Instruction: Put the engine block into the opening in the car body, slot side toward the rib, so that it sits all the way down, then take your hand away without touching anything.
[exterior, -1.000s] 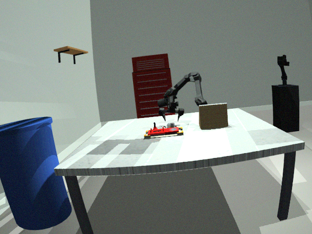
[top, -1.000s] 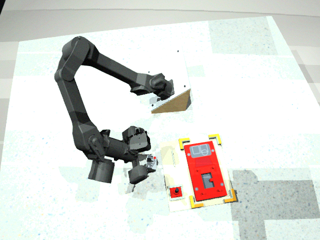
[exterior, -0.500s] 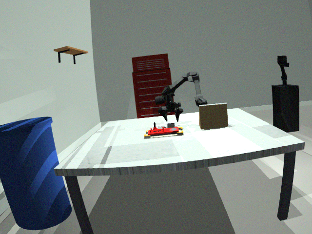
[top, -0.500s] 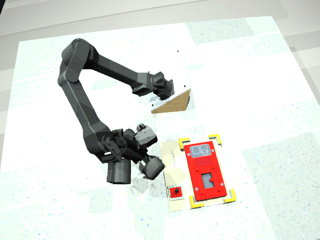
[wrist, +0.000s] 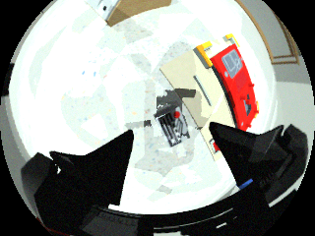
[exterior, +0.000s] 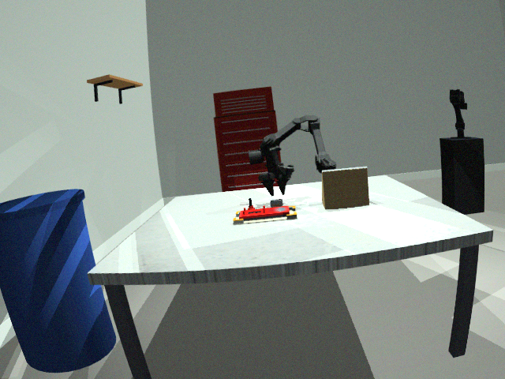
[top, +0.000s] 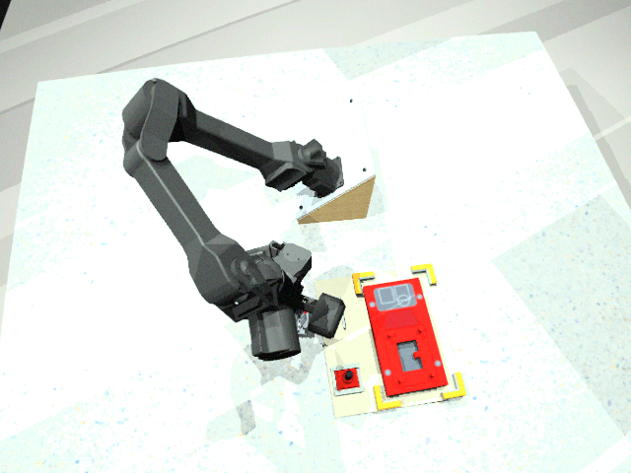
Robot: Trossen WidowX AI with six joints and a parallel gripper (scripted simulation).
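Right now my gripper tip is 40 mm above the grey engine block and 10 mm short of it.
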